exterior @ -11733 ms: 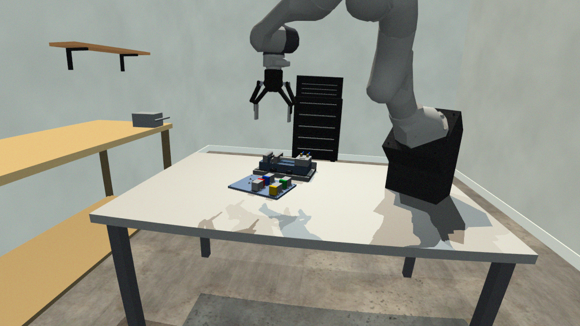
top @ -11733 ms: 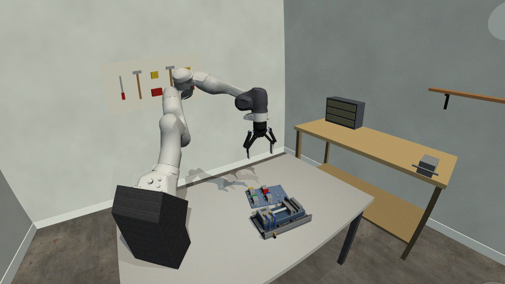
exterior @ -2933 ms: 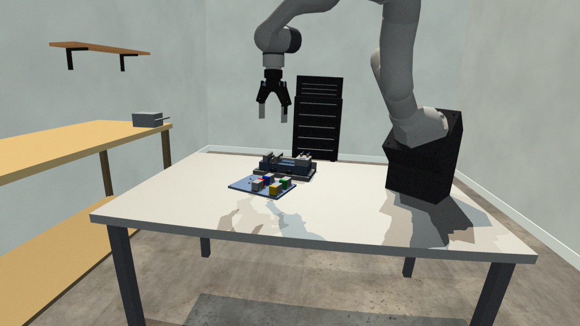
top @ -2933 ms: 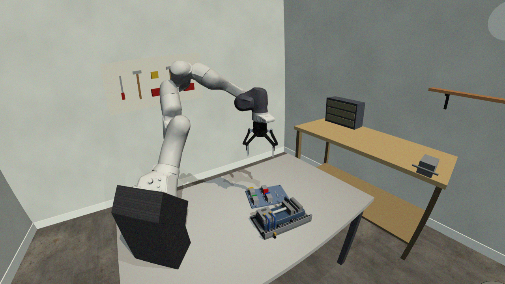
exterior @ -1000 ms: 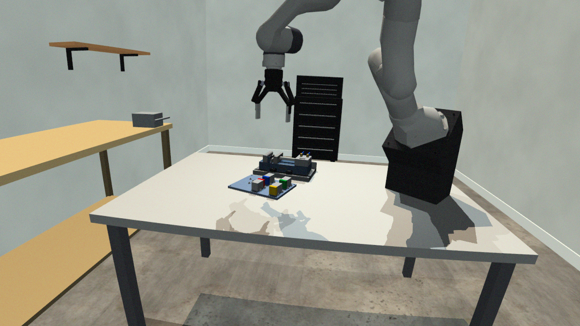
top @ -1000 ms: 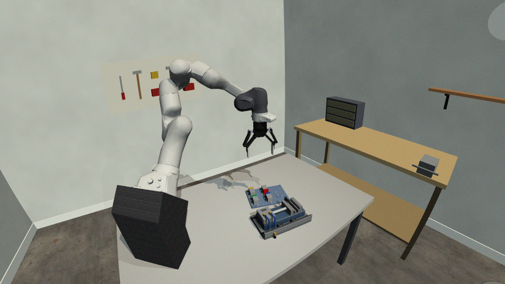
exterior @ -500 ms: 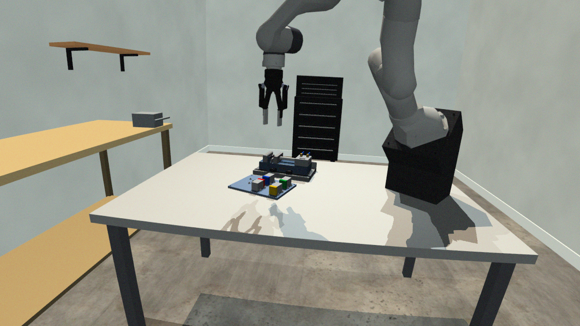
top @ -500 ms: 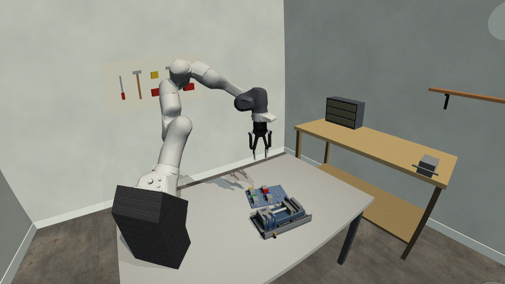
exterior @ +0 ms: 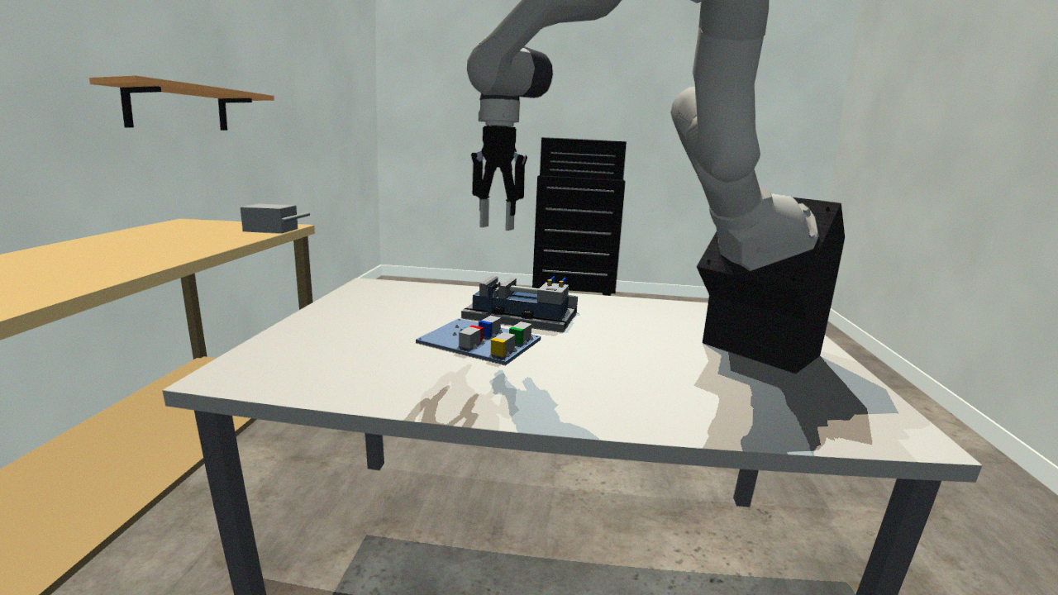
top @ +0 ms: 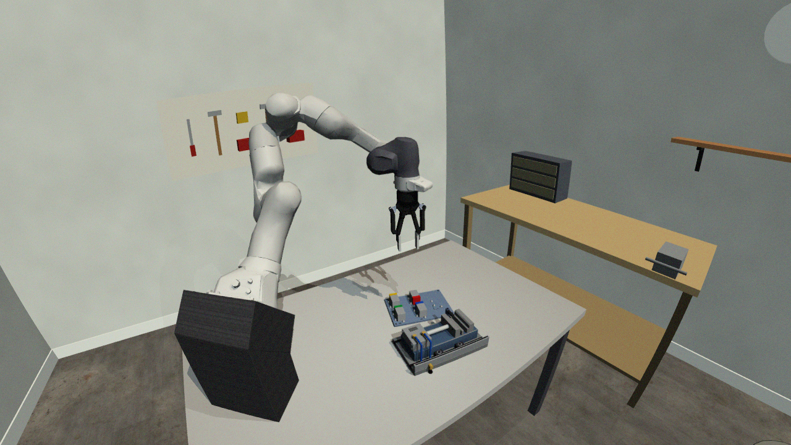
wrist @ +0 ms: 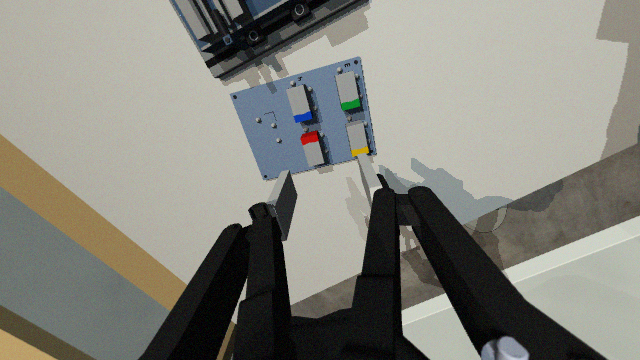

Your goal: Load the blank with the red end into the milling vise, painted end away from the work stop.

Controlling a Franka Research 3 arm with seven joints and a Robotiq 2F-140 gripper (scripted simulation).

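The blue infeed plate is 320 mm below my hand and 40 mm ahead of it. The rest, counted from my hand: blue-ended blank 290 mm below, 50 mm to the right, 40 mm ahead; then yellow-ended blank 290 mm below, 50 mm to the left, 50 mm behind; then green-ended blank 290 mm below, 50 mm behind, 40 mm to the right.
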